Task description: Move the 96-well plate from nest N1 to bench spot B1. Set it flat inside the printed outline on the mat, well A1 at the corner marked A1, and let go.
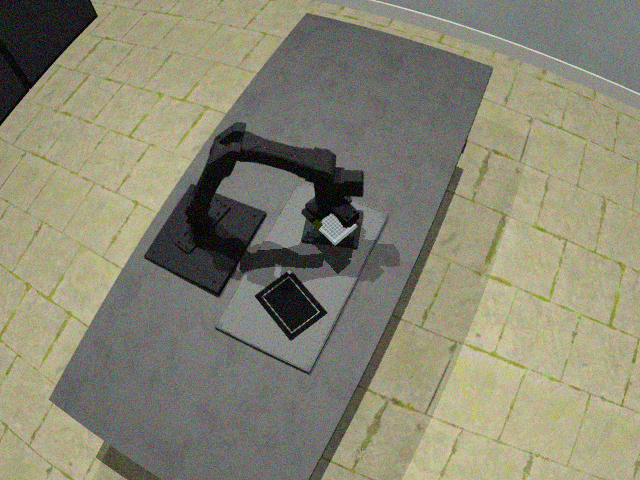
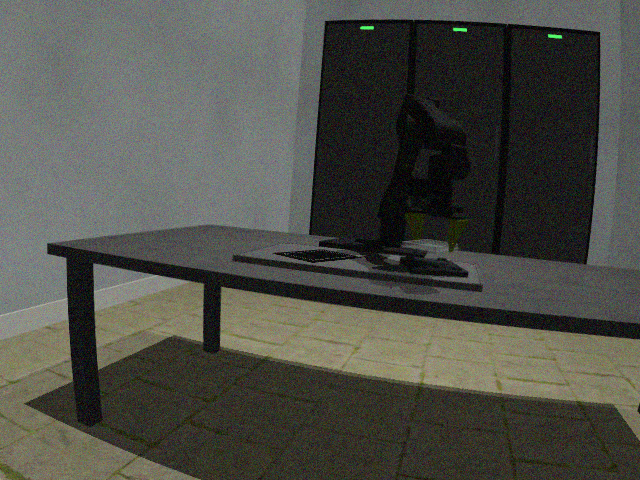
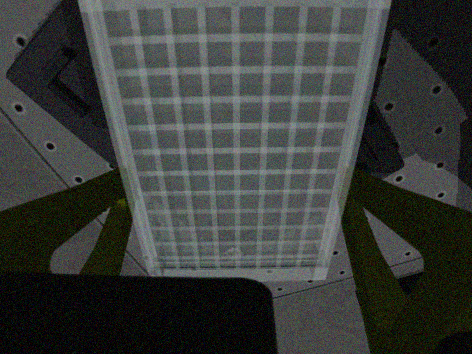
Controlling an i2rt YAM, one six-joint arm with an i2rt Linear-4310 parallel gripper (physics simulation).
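Pixels of known places: gripper, fingertip midpoint: (image 1: 328, 219) (image 2: 433, 248) (image 3: 236, 178); arm's base at its link origin: (image 1: 202, 225) (image 2: 388, 245).
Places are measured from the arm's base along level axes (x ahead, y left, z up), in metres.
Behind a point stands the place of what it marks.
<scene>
The white 96-well plate (image 1: 334, 229) @[x 0.359, y 0.199, z 0.057 m] (image 3: 236, 145) @[x 0.343, y 0.215, z 0.058 m] is held between the green fingers of my gripper (image 1: 333, 223) @[x 0.320, y 0.220, z 0.044 m] (image 2: 435, 230) (image 3: 236, 178) @[x 0.320, y 0.220, z 0.044 m], which is shut on its long sides. The plate hangs a little above the dark nest N1 (image 1: 315, 238) @[x 0.316, y 0.161, z 0.013 m] (image 2: 433, 266) @[x 0.367, y 0.236, z 0.013 m] (image 3: 34, 76) @[x 0.371, y 0.301, z 0.013 m] and is turned relative to it. Spot B1 is a black patch with a white printed outline (image 1: 273, 287) @[x 0.310, y -0.025, z 0.002 m] (image 2: 315, 254) @[x 0.379, y -0.044, z 0.003 m] on the grey perforated mat (image 1: 289, 343) @[x 0.448, y -0.127, z 0.001 m] (image 2: 351, 273) @[x 0.490, y 0.100, z -0.006 m] (image 3: 30, 164) @[x 0.316, y 0.351, z -0.012 m], nearer the front of the mat. I cannot make out the A1 mark.
The arm's dark base plate (image 1: 207, 258) @[x 0.092, y -0.074, z 0.005 m] lies left of the mat on the grey table (image 1: 361, 103) @[x 0.115, y 0.678, z -0.012 m] (image 2: 154, 248) @[x 0.573, y -0.387, z -0.012 m]. Dark cabinets (image 2: 548, 144) (image 1: 30, 30) stand behind the table. The floor is tiled.
</scene>
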